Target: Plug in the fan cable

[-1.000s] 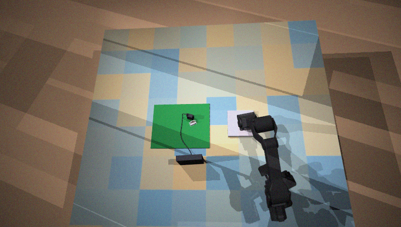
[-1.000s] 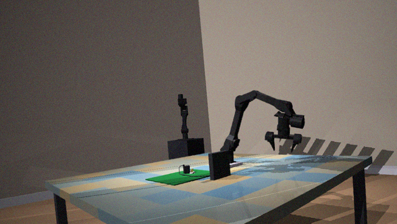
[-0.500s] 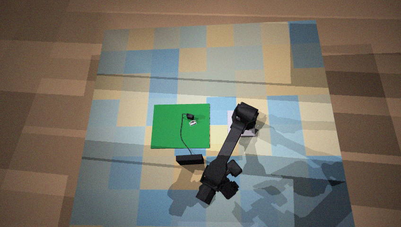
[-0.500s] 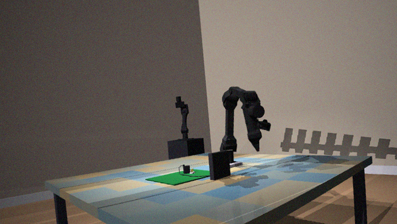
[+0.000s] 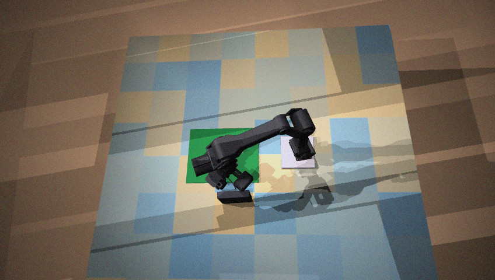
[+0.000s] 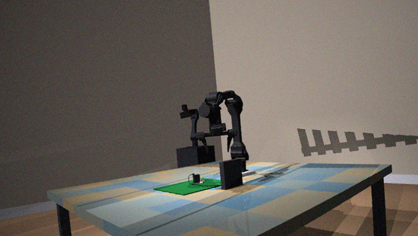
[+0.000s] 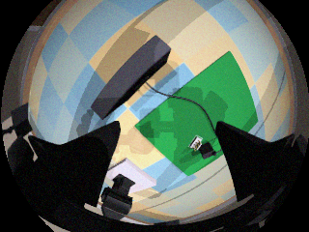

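The dark fan plug lies 170 mm to the right of my gripper tip, 130 mm below it and 30 mm behind it. Also, from my gripper tip: black fan block (90 mm below, 60 mm to the left).
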